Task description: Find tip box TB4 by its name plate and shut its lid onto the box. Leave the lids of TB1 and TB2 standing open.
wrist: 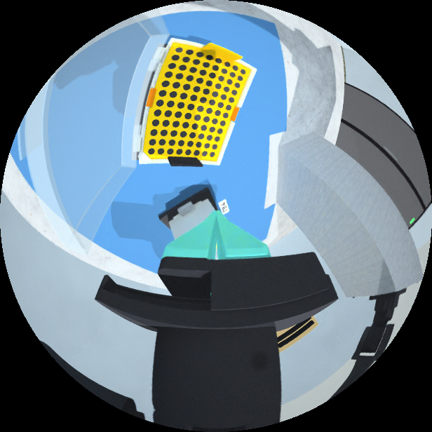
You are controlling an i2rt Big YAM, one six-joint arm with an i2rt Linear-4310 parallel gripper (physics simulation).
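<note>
A box with a yellow perforated top [195,100] sits in the upper middle of the wrist view. A large clear lid panel [85,135] stands open along its left side. A small white name plate [224,206] that appears to read TB4 is on the blue surface below that box. Left of the plate is a second box, whose dark rim and grey-white part [192,212] show; the rest is hidden behind my fingertips. My gripper [216,216] is shut and empty, with its teal tips just below the plate in the view. Whether the tips touch anything cannot be told. TB1 and TB2 cannot be identified by name.
The boxes stand on a blue mat [250,165] with a pale stone-like border. A large pale grey block [345,215] rises at the right. Behind it is a dark grey unit [390,155] with a green light. A black jointed piece [382,320] is at the lower right.
</note>
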